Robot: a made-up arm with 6 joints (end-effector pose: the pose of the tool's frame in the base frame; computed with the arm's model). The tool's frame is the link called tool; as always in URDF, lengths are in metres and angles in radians. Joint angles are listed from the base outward.
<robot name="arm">
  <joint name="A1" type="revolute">
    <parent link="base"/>
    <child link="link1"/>
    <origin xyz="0 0 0.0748"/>
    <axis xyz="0 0 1"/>
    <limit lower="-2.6" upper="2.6"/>
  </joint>
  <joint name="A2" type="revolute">
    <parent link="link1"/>
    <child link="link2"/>
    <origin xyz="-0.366 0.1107 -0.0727"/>
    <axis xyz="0 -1 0"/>
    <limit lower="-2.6" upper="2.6"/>
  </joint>
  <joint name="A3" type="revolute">
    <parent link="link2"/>
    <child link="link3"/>
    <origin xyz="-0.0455 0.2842 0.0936"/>
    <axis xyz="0 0 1"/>
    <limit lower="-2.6" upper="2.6"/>
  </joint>
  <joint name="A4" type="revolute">
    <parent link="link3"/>
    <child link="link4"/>
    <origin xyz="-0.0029 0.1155 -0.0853"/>
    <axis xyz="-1 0 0"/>
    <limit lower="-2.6" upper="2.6"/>
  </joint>
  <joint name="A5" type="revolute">
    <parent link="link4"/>
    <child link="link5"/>
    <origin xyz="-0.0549 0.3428 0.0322"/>
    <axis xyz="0 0 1"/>
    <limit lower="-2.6" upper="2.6"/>
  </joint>
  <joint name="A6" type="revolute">
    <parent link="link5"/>
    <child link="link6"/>
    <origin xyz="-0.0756 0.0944 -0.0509"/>
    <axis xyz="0 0 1"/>
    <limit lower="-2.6" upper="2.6"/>
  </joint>
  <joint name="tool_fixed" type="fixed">
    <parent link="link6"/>
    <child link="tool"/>
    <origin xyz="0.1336 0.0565 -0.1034"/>
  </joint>
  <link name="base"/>
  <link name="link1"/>
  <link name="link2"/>
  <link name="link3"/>
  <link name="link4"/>
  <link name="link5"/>
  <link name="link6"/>
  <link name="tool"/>
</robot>
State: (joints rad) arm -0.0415 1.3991 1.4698 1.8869 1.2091 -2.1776
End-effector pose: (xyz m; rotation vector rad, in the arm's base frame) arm -0.1810 0.3452 -0.0069 0.9915 2.8561 0.2034
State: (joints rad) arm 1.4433 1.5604 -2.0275 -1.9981 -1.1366 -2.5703
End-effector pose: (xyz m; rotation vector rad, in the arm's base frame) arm -0.6185 -0.7844 0.0533 0.4594 -2.7192 -0.7648
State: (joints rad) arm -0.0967 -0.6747 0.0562 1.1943 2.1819 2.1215
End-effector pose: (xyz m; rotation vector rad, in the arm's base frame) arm -0.5025 0.4723 0.0018 -1.2090 -0.6325 -1.3357
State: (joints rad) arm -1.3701 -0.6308 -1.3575 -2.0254 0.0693 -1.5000
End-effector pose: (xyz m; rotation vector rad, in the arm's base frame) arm 0.4395 0.2356 0.2580 -1.3436 0.9087 1.5983
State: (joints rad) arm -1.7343 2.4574 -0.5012 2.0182 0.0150 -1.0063
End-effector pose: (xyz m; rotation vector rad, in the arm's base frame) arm 0.2848 0.0564 0.1212 0.6432 0.7346 1.1736
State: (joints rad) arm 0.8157 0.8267 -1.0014 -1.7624 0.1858 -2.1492
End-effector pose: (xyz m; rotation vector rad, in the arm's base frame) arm -0.8408 0.0089 0.2282 1.8261 1.6690 -0.5396
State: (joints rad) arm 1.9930 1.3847 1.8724 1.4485 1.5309 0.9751
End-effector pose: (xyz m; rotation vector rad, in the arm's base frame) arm -0.0692 -0.0967 -0.0429 2.3936 1.4147 0.3789
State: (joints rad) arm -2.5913 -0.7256 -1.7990 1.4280 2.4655 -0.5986
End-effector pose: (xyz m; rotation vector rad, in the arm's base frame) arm 0.7632 -0.1564 -0.2710 2.5856 0.2134 -1.4027
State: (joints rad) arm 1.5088 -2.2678 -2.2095 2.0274 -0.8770 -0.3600
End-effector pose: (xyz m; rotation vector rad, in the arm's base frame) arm -0.4591 -0.4032 0.3222 1.4867 1.0949 -0.1504
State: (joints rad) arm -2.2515 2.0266 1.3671 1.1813 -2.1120 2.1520
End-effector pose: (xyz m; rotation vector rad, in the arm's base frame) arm 0.4226 -0.4586 0.0417 2.8600 -0.9428 0.2349
